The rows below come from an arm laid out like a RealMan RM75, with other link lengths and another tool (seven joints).
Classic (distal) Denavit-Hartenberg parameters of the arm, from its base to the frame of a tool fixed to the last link. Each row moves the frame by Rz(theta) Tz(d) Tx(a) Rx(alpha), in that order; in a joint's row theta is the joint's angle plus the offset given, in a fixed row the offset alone. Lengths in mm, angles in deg.
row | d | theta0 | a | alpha
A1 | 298.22 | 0 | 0 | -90
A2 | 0 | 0 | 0 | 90
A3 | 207.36 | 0 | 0 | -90
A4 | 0 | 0 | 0 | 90
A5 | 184.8 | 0 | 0 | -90
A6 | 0 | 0 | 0 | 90
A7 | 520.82 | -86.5 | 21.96 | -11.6
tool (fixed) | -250.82 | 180 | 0 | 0
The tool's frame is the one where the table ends.
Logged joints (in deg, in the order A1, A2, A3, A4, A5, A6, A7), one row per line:
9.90 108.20 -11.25 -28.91 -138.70 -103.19 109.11
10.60 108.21 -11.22 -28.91 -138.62 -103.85 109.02
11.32 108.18 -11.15 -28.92 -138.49 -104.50 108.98
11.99 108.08 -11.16 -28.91 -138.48 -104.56 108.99
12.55 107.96 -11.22 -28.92 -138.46 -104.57 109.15
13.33 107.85 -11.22 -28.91 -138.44 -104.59 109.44
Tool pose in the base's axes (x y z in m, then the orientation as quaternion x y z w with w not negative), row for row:
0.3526 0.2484 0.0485 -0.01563 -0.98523 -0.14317 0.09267
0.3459 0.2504 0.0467 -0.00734 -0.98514 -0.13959 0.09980
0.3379 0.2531 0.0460 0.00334 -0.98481 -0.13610 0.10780
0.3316 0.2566 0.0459 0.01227 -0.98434 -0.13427 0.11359
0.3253 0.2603 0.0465 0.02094 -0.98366 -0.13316 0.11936
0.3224 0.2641 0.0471 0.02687 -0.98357 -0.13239 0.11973
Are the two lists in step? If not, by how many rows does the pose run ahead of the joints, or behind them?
The pose runs 2 rows behind the joints: the pose in row i belongs to the joints in row i - 2.
